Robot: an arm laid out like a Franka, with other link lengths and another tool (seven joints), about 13 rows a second.
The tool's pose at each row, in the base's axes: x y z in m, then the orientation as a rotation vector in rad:
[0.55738 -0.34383 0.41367 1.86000 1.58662 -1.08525]
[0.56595 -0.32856 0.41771 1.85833 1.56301 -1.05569]
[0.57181 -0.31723 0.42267 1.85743 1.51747 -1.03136]
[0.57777 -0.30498 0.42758 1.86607 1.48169 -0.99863]
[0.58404 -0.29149 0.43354 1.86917 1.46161 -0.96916]
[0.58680 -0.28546 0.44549 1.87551 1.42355 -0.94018]
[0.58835 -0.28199 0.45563 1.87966 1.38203 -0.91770]
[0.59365 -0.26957 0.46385 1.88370 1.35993 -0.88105]
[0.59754 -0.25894 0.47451 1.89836 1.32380 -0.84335]
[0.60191 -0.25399 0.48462 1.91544 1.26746 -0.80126]
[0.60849 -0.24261 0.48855 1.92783 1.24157 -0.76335]
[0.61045 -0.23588 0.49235 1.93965 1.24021 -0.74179]
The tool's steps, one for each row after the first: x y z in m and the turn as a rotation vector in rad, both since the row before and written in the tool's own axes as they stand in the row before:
[0.00609 0.00421 -0.01637 -0.02156 -0.00315 0.02511]
[0.00296 0.00258 -0.01311 -0.01870 -0.01412 0.03900]
[0.00345 0.00259 -0.01382 -0.01743 -0.00056 0.03694]
[0.00341 0.00268 -0.01543 -0.01769 0.00269 0.02407]
[-0.00603 0.00126 -0.01220 -0.01606 -0.00361 0.03710]
[-0.00615 0.00107 -0.00885 -0.01325 -0.00854 0.03711]
[0.00092 0.00258 -0.01557 -0.02055 0.00634 0.02854]
[-0.00217 0.00225 -0.01523 -0.01434 0.00669 0.04073]
[-0.00436 0.00443 -0.01035 -0.01560 0.00114 0.05685]
[0.00483 0.00379 -0.01227 -0.01392 0.01165 0.03347]
[0.00116 0.00081 -0.00785 -0.00327 0.01553 0.01062]

